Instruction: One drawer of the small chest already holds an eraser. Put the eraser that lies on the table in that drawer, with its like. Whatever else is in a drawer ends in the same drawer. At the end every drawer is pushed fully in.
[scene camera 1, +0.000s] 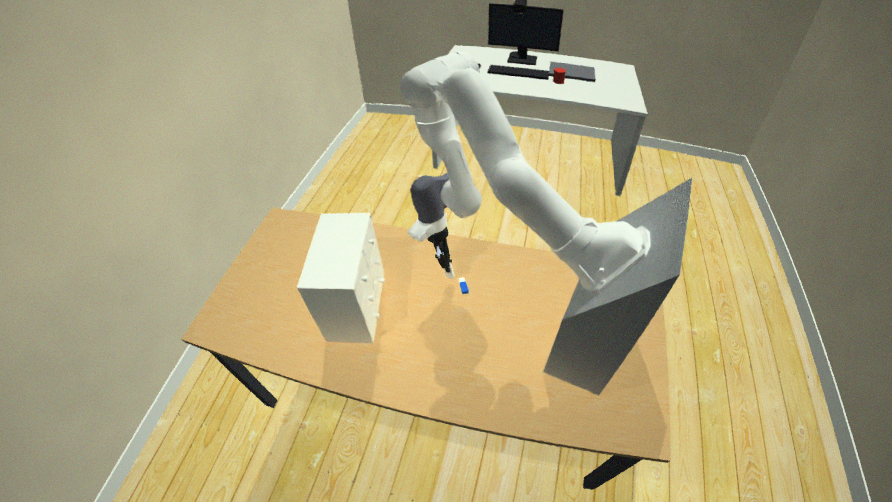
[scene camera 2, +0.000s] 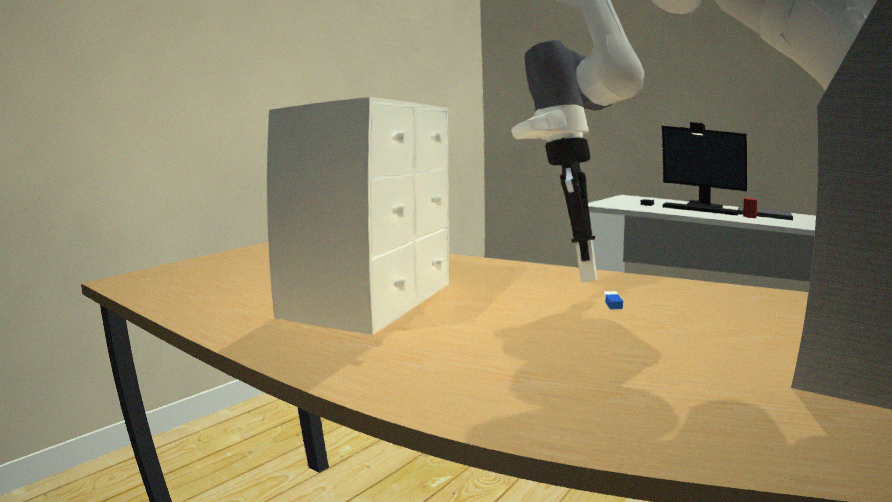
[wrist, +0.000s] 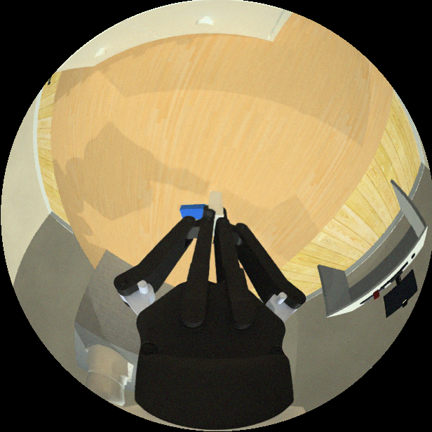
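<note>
A small blue and white eraser (scene camera 1: 463, 286) (scene camera 2: 614, 300) (wrist: 192, 211) lies flat on the table (scene camera 1: 262, 299) (scene camera 2: 424, 380) (wrist: 225, 120). My gripper (scene camera 1: 450, 274) (scene camera 2: 588, 280) (wrist: 213, 199) is shut with nothing between its fingers. Its tips are above the table, close to the eraser and on the chest's side of it; in the wrist view the fingers hide the eraser's white end. The white chest (scene camera 1: 337, 249) (scene camera 2: 321, 218) stands on the table with its drawer fronts facing the arm's base. Its several drawers look pushed in, and their contents are hidden.
The grey base block (scene camera 1: 611, 330) (scene camera 2: 848, 280) carries the arm at the table's other end. A white desk (scene camera 1: 580, 93) (scene camera 2: 608, 206) with a monitor (scene camera 1: 524, 28) (scene camera 2: 704, 157) and a red mug (scene camera 1: 559, 75) (scene camera 2: 750, 207) stands behind, apart from the table.
</note>
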